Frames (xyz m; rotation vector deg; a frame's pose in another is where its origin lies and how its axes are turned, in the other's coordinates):
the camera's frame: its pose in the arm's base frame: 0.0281 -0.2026 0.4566 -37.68 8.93 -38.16
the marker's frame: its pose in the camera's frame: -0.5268 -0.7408 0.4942 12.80 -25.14 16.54
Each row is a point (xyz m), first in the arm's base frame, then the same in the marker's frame.
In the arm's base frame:
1: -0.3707 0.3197 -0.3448
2: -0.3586 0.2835 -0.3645
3: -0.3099 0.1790 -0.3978
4: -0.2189 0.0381 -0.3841
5: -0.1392 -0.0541 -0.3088
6: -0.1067 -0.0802 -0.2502
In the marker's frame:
1: -0.2842 1.1502 -1.1750
2: -0.2719 1.1330 -1.2124
3: -0.2171 1.0760 -1.3027
4: -0.1032 0.9786 -1.3792
5: 0.0087 0.8892 -1.3768
6: 0.0600 0.8489 -1.3465

